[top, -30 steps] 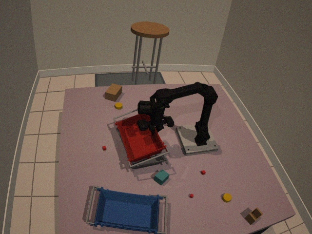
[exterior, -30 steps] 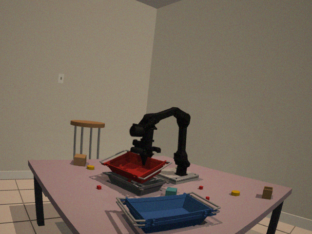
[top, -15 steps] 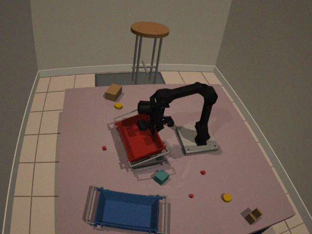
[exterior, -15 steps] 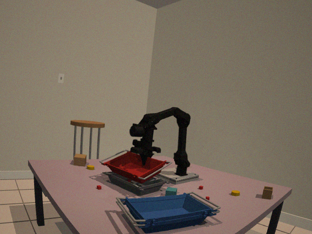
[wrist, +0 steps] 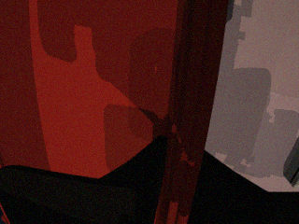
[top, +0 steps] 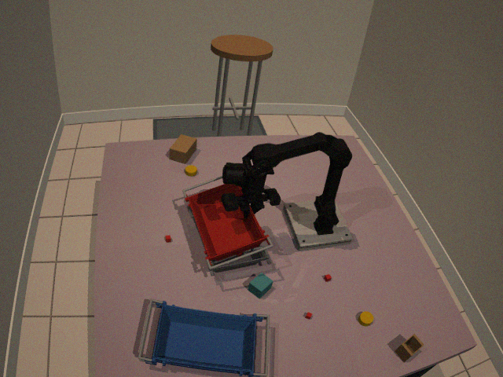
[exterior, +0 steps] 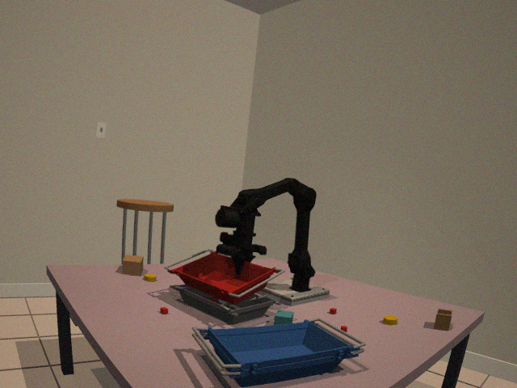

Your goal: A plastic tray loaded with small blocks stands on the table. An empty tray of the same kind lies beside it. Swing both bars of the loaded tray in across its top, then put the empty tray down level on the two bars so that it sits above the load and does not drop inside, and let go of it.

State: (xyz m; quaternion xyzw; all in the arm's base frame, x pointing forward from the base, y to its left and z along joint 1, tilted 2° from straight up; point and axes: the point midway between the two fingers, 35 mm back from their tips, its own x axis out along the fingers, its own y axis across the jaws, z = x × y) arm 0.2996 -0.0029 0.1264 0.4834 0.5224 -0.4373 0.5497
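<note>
The red tray is 8 cm ahead of my gripper tip, 1 cm to the left of it and 1 cm above it. Round my gripper tip: teal cube: 1 cm behind, 22 cm to the left, 10 cm below; then small brown box: 45 cm behind, 57 cm to the left, 10 cm below; then tan box: 18 cm ahead, 51 cm to the right, 9 cm below.
</note>
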